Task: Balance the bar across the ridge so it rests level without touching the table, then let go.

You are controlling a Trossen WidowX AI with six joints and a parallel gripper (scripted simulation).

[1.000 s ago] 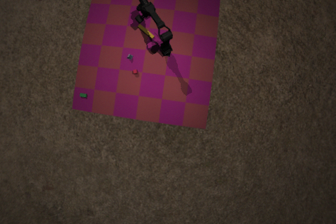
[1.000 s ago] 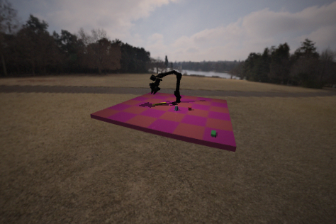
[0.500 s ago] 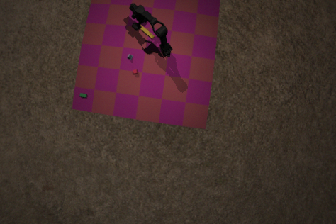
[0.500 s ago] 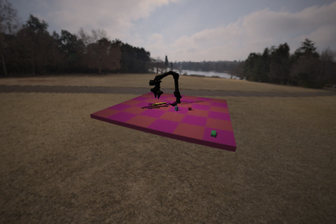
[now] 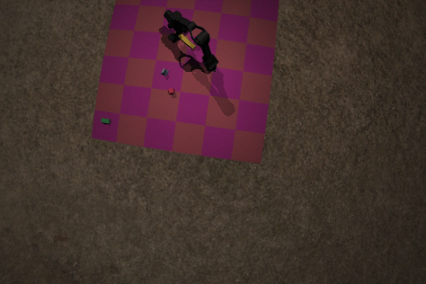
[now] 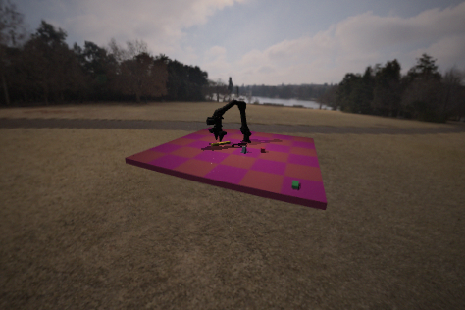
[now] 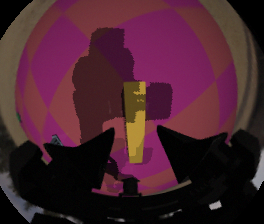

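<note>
Right now the yellow bar is 30 mm below my gripper tip, 20 mm behind it and 10 mm to the left of it. The rest, counted from my gripper tip: small red cube 410 mm to the left, 20 mm below, 10 mm ahead; then green block 690 mm to the left, 490 mm ahead, 30 mm below.
</note>
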